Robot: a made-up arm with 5 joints. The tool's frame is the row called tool. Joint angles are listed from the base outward. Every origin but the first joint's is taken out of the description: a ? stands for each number. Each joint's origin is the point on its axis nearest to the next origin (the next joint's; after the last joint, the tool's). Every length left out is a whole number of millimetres.
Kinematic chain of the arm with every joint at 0, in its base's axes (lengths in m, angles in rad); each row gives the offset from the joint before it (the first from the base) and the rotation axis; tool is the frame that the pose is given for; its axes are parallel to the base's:
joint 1: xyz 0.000 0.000 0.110 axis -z
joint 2: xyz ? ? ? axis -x
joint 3: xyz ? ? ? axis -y
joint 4: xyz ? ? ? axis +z
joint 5: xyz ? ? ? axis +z
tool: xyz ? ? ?
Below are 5 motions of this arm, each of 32 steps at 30 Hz.
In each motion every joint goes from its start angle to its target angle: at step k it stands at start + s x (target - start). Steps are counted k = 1, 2, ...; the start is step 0. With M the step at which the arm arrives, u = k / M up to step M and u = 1 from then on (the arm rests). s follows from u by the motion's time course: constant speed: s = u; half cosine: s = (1 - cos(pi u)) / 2; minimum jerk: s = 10 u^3 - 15 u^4 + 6 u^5.
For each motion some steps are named. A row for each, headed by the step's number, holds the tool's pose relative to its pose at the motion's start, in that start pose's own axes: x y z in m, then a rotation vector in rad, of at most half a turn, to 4 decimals.
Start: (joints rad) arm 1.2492 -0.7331 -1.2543 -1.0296 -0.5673
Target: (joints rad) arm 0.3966 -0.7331 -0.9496 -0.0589 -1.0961
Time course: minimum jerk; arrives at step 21
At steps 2, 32:
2: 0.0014 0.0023 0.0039 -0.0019 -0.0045 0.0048
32: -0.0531 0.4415 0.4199 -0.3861 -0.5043 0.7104

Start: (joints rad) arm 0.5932 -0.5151 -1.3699 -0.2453 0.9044
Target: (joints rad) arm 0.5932 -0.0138 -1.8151 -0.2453 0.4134
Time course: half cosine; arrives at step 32
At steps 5, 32:
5: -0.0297 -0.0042 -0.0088 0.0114 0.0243 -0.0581
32: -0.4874 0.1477 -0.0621 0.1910 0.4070 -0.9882

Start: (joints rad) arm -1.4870 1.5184 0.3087 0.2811 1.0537
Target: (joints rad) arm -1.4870 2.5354 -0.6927 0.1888 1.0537
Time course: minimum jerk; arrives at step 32
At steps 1, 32:
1: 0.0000 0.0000 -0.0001 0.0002 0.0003 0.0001
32: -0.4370 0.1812 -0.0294 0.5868 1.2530 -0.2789

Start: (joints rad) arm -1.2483 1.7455 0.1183 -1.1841 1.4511
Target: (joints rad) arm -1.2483 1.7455 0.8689 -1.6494 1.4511
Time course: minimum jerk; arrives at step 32
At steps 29, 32:
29: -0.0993 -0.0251 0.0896 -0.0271 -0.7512 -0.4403
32: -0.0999 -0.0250 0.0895 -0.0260 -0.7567 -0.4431

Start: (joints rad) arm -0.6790 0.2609 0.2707 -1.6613 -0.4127
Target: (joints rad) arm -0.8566 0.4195 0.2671 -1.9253 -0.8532
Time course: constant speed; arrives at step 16
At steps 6, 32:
6: -0.0828 0.0129 -0.0070 0.0382 -0.0219 -0.1868
32: -0.2288 0.0594 -0.0273 0.1191 -0.0290 -0.5000

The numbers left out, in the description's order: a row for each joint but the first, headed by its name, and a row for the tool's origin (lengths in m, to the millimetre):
joint 2: 0.112 -0.368 0.000
joint 3: 0.000 -0.108 -0.015
joint 4: 0.052 0.000 -0.177
joint 5: 0.098 -0.024 0.000
tool: 0.107 -0.324 0.000

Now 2 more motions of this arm.
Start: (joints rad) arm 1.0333 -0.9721 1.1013 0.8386 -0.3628
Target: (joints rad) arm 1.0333 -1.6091 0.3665 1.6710 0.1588
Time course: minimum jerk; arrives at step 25
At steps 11, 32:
11: 0.0332 0.1357 -0.1328 0.2976 0.1141 0.3184
32: 0.0956 0.4746 -0.1374 0.8641 -0.1575 0.8335

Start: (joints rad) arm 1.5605 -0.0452 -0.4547 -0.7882 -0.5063
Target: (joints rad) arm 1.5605 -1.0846 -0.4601 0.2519 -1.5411
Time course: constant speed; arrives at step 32
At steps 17, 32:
17: -0.1138 0.1467 -0.1479 0.1332 0.4775 0.2460
32: -0.2842 0.2231 -0.1798 0.2521 0.8980 0.4639

